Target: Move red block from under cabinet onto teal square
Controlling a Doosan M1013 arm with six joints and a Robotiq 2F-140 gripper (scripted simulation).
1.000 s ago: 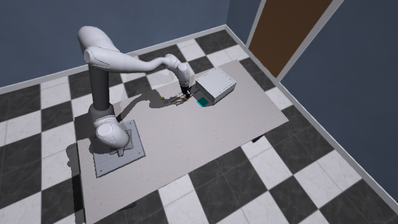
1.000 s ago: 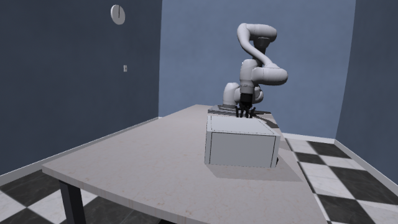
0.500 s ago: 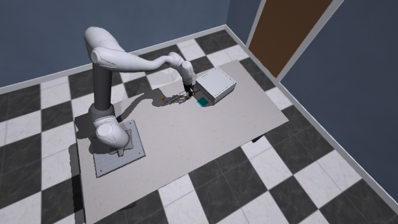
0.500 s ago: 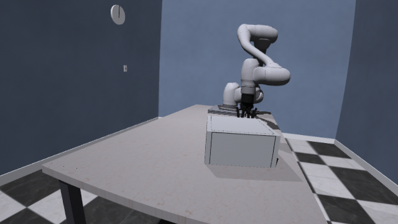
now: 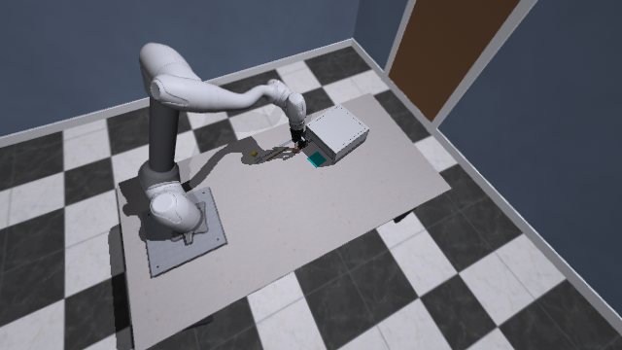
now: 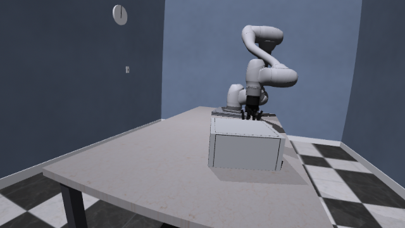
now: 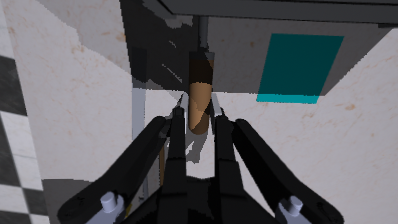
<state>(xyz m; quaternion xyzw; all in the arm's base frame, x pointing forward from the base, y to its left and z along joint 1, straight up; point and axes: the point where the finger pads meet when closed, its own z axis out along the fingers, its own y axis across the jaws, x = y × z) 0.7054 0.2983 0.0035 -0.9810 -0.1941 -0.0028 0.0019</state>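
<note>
Right now the teal square is 11 cm to the right of my hand, 9 cm ahead of it and 4 cm below it. From my hand the other things lie so: grey bar 8 cm to the left, 4 cm below, 4 cm behind; thin brown stick 14 cm behind, 4 cm below, 1 cm to the left; hook tool 13 cm ahead, 3 cm below, 1 cm to the left.
</note>
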